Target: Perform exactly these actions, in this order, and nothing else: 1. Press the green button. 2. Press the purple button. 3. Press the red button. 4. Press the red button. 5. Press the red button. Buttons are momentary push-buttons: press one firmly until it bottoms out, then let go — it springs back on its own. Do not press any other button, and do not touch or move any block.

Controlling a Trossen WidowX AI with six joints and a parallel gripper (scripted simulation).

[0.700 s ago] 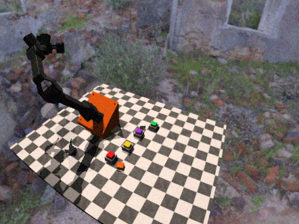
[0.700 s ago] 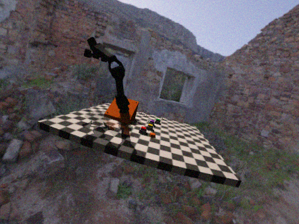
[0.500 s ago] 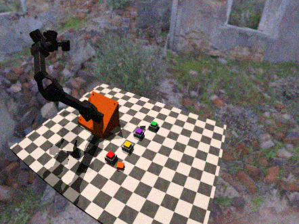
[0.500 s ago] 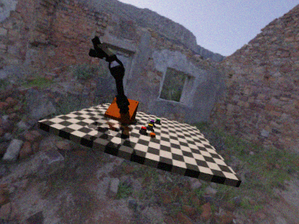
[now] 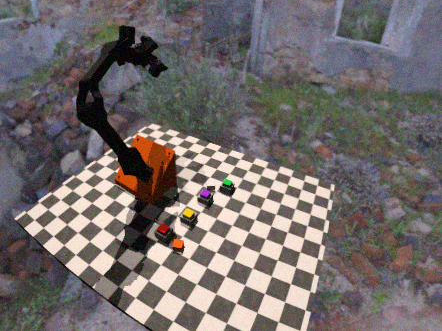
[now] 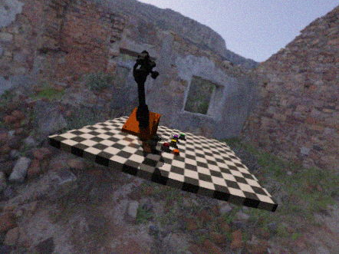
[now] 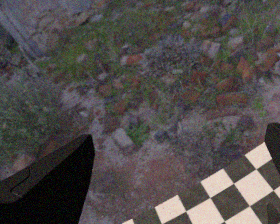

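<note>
Right now the green button cap is 390 mm ahead of my gripper tip, 70 mm to the right of it and 420 mm below it. Also, from my gripper tip: red button cap: 320 mm ahead, 410 mm to the right, 420 mm below; then purple button cap: 350 mm ahead, 180 mm to the right, 420 mm below; then yellow button cap: 350 mm ahead, 300 mm to the right, 420 mm below.
</note>
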